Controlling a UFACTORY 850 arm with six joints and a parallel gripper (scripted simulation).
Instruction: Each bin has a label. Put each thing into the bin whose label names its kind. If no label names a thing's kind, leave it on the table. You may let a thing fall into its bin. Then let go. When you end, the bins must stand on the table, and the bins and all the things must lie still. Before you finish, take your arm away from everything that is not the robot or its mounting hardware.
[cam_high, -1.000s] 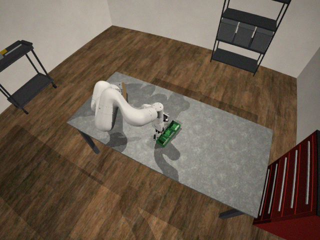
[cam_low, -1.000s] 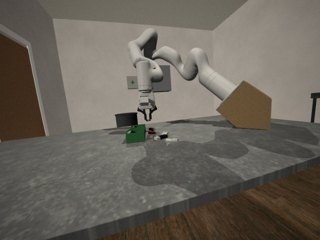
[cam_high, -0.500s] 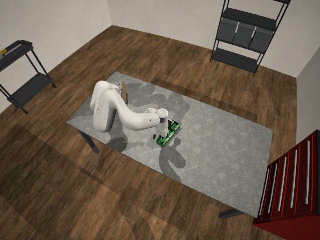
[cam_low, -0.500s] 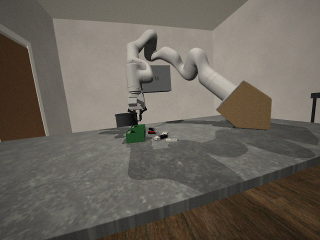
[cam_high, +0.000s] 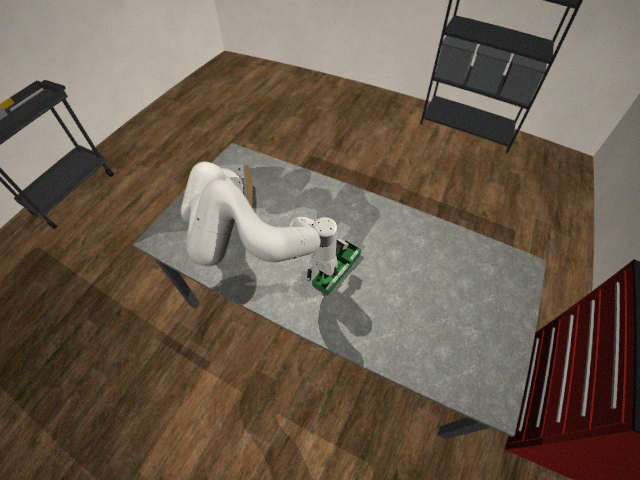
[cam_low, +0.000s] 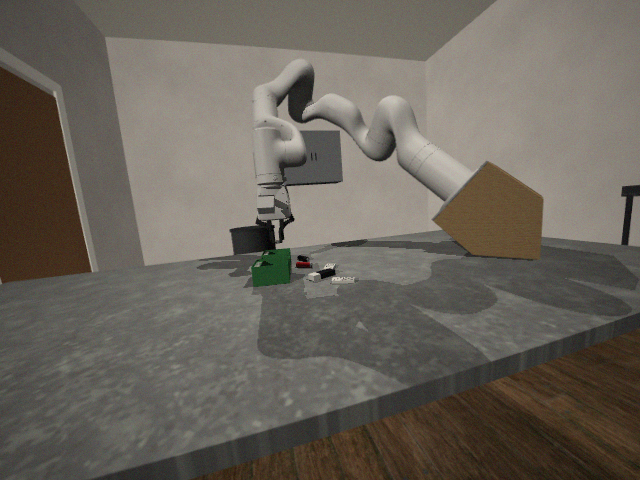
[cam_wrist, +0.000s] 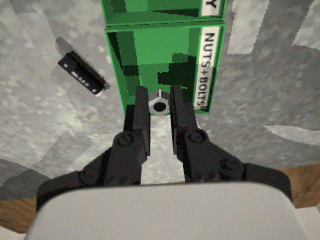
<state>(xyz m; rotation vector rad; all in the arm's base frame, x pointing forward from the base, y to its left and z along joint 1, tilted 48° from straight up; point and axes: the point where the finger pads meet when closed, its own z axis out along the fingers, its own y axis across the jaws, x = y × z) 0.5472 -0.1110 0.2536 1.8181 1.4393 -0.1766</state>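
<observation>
The white ring lies 2 cm below my hand. Round my hand: black battery (7 cm behind, 2 cm to the left, 8 cm below); then red cylinder (4 cm behind, 10 cm to the left, 8 cm below).
</observation>
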